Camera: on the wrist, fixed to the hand. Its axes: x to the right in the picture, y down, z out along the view.
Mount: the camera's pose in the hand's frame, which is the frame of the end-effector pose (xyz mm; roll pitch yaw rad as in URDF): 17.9 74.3 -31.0 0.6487 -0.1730 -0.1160
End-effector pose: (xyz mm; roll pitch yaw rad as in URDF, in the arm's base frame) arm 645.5 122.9 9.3 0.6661 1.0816 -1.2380
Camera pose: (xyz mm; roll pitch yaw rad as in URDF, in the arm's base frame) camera 727.8 122.3 3.6 0.9922 0.9849 -1.6003
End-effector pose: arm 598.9 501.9 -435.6 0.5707 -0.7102 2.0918
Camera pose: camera 528.0 466.3 -413.3 1.3915 -0.7769 1.8236
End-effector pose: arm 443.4 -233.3 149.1 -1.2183 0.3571 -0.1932
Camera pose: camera 431.6 -234.5 67.5 -0.5460 0.1872 -0.0685
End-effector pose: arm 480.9 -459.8 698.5 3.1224 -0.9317 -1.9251
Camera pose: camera 417.1 -419.8 732.2 -2.6358 -0.7496 -1.7733
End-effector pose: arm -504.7 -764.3 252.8 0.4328 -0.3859 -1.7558
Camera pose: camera -428.5 -794.3 262.3 1.1565 -0.4879 -1.9560
